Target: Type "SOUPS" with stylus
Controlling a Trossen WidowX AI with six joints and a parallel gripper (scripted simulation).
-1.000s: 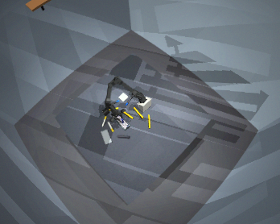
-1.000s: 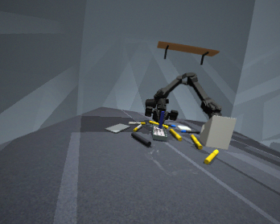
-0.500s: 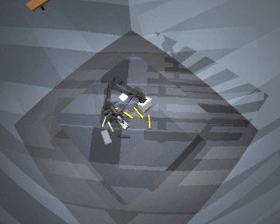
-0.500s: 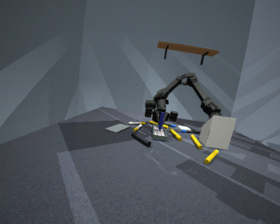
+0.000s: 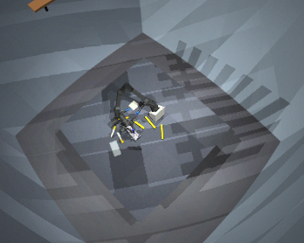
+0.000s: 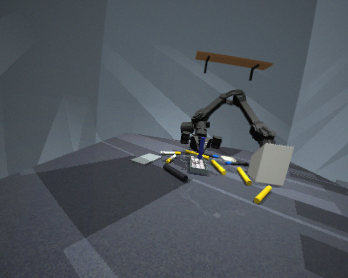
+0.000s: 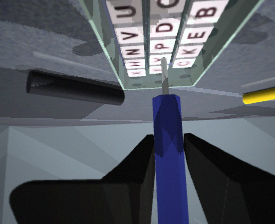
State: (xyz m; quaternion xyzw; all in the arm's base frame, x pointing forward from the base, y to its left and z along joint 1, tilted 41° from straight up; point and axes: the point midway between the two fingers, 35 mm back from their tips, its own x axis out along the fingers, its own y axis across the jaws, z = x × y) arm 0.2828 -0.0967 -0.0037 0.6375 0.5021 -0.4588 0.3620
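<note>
My gripper tip is 110 mm past the yellow stick, 40 mm to the left of it and 70 mm above it. From my gripper tip the other things lie so: blue stylus: 10 mm below; then grey stylus tip: 50 mm below; then dark cylinder: 110 mm ahead, 80 mm to the left, 70 mm below.
</note>
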